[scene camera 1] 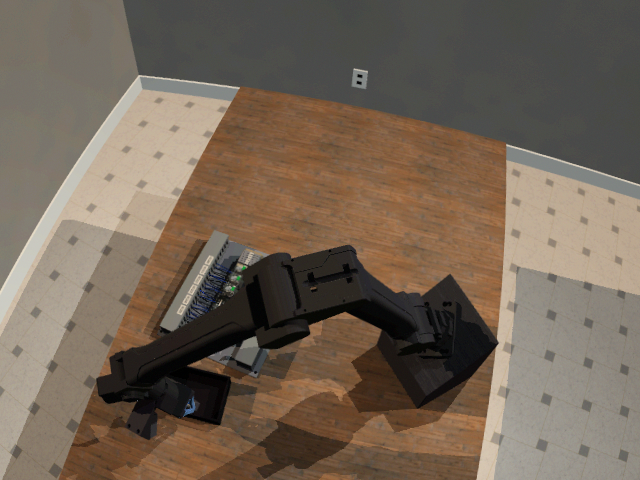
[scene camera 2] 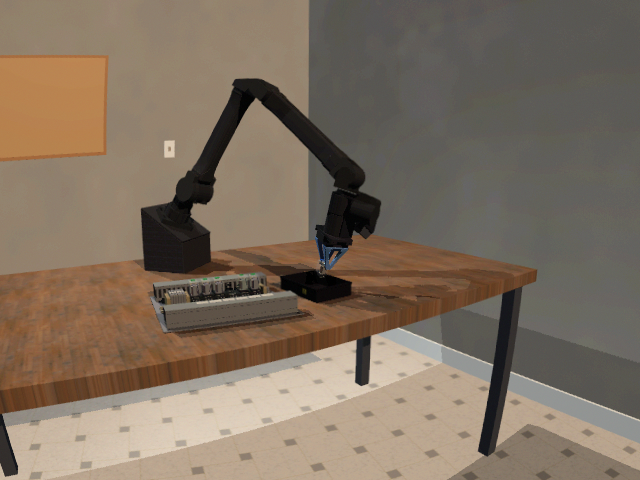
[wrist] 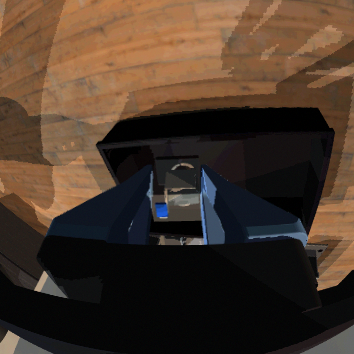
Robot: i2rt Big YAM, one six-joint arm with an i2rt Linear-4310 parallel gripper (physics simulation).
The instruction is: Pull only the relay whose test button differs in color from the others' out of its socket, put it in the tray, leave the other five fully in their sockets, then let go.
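Frame: origin at the arm's base, x ahead, y left, z up, level; centimetres.
Seen in the pictures: gripper, between the fingertips: [scene camera 1: 188, 407] [scene camera 2: 325, 267] [wrist: 175, 173]; arm's base, origin of its link: [scene camera 1: 436, 328] [scene camera 2: 173, 220].
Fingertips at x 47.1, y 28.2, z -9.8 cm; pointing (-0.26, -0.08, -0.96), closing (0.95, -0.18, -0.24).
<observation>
Offsets run from my fingertips to a thing's top centre. Level surfaces: height alone.
My gripper [scene camera 1: 192, 406] [scene camera 2: 322, 264] [wrist: 175, 173] points down over the tray and is shut on a clear-cased relay with a blue test button. This relay {dx -0.2, dy -1.0, dz +2.2 cm} [scene camera 2: 322, 272] [wrist: 184, 204] is between the blue fingertips, its lower end at or below the tray's rim level; whether it touches the tray floor is hidden. The black tray {dx +1.7, dy -4.5, dz -2.3 cm} [scene camera 1: 225, 400] [scene camera 2: 333, 292] [wrist: 220, 121] stands beside the relay panel. Relays with green buttons {dx -0.2, dy -33.8, dz +1.2 cm} [scene camera 1: 235, 278] [scene camera 2: 205, 285] stand in the panel's socket row, with a gap in the row in scene camera 2. The arm hides part of the row in scene camera 1.
The panel has a long grey wire duct {dx +10.1, dy -31.8, dz -1.5 cm} [scene camera 1: 192, 283] [scene camera 2: 232, 311] along one side, with blue wires beside it. A grey block [scene camera 1: 248, 353] sits at the panel end near the tray. The arm's black base [scene camera 1: 439, 356] [scene camera 2: 175, 245] stands across the wooden table {dz -5.8 cm} [scene camera 1: 351, 170] [scene camera 2: 77, 320].
</observation>
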